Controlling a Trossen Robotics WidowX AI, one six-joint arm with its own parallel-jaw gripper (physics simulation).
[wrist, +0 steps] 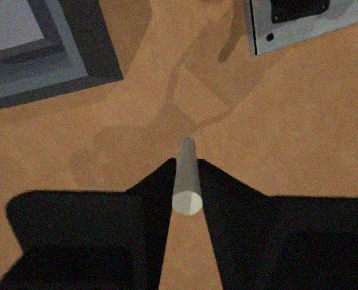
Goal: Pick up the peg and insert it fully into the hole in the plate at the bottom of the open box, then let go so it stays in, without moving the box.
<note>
I see my gripper (186,164) and a pale peg (187,199).
</note>
